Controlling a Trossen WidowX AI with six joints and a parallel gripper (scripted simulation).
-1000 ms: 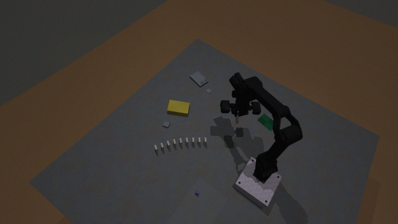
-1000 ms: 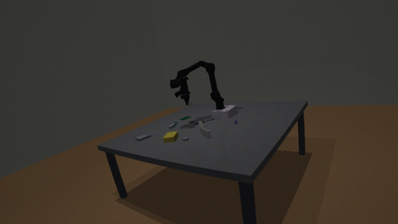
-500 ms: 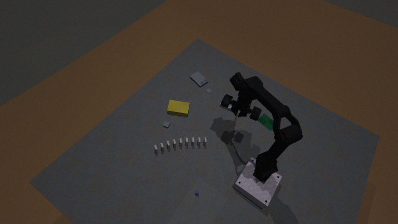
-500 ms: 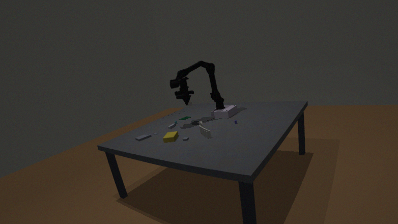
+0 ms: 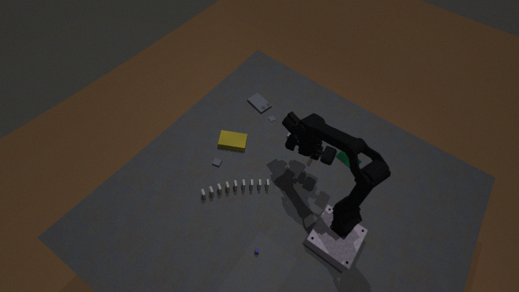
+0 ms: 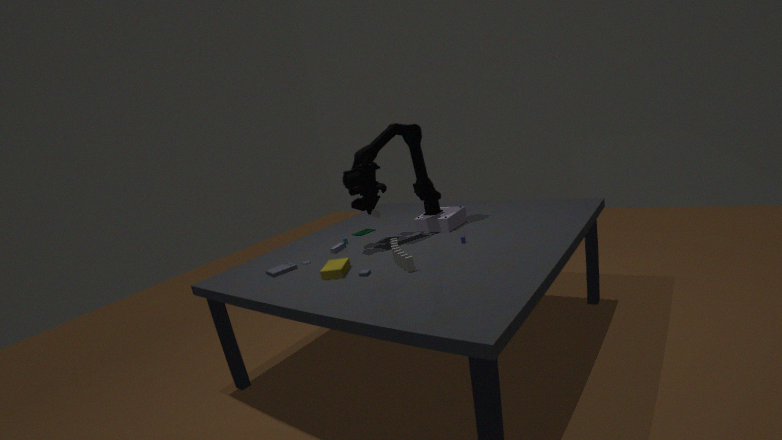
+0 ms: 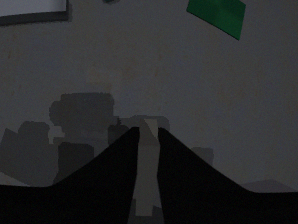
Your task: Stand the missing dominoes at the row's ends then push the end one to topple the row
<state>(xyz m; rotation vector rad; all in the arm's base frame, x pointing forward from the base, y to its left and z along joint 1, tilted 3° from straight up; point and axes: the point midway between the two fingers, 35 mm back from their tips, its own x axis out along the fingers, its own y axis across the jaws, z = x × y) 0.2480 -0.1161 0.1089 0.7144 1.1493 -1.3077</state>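
The grey bar is 130 mm ahead of my gripper tip, 110 mm below it and 90 mm to the right of it. Round my gripper tip: green card (180 mm to the right, 120 mm below, 100 mm behind); then small grey square (290 mm ahead, 120 mm below, 100 mm to the right); then teal cube (140 mm to the right, 110 mm below, 50 mm ahead).
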